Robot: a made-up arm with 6 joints.
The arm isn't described. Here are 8 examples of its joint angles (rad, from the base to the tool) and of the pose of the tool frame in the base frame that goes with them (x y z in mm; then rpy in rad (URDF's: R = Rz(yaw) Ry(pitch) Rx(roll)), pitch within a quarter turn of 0, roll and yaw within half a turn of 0).
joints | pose
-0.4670 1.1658 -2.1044 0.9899 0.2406 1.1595 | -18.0 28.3 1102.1 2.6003 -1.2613 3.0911
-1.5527 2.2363 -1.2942 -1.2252 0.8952 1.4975 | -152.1 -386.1 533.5 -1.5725 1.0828 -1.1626
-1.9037 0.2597 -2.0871 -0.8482 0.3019 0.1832 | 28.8 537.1 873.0 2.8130 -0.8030 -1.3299
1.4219 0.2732 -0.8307 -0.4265 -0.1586 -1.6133 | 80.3 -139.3 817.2 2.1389 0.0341 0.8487
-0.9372 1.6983 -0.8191 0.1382 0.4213 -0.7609 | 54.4 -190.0 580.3 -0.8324 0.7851 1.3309
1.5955 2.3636 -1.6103 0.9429 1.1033 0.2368 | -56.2 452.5 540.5 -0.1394 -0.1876 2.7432
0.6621 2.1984 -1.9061 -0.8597 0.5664 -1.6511 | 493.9 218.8 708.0 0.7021 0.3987 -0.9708
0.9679 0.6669 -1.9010 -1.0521 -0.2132 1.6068 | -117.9 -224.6 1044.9 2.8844 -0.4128 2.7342
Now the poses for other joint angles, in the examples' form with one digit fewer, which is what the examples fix.
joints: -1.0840 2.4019 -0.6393 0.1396 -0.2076 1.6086
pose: 78 -248 356 -0.507 0.462 -0.996
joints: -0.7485 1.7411 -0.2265 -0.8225 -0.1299 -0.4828
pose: 17 -148 500 -0.589 0.790 2.341
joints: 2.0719 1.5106 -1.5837 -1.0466 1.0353 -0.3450
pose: 49 290 875 1.912 1.294 0.480
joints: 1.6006 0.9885 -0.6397 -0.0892 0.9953 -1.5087
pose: 107 34 665 -0.234 0.833 -1.132
